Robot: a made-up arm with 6 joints.
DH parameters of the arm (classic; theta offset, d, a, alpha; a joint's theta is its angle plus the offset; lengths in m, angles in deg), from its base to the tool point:
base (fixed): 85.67 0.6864 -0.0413 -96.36
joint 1: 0 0.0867 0.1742 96.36
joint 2: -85.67 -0.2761 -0.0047 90
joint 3: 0 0.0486 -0.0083 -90
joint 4: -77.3 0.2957 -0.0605 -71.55
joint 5: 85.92 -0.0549 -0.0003 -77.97
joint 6: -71.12 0.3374 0.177 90
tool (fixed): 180 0.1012 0 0
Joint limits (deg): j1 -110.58..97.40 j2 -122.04..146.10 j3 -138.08..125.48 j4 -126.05..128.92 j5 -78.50..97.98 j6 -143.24..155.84
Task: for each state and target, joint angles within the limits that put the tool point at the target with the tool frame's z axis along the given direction. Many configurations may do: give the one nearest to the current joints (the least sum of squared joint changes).
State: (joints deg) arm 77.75 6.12 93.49 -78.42 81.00 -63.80
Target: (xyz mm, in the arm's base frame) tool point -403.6 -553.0 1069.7 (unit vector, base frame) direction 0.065 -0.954 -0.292
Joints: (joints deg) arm 97.34 55.32 111.86 -81.33 97.98 -43.77
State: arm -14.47 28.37 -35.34 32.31 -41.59 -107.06
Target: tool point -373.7 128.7 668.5 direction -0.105 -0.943 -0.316
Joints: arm -14.64 45.59 -37.11 32.26 -53.69 -116.23
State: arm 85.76 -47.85 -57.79 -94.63 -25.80 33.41
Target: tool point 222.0 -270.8 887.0 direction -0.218 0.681 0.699
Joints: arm 95.53 -10.65 -23.60 -112.60 13.66 60.03
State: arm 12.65 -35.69 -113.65 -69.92 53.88 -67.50
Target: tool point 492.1 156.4 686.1 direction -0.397 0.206 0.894
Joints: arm -1.22 11.45 -74.31 -103.64 97.56 -36.60
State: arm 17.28 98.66 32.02 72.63 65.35 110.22
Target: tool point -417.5 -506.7 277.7 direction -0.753 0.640 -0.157
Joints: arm 31.63 68.27 79.70 48.07 51.18 105.11
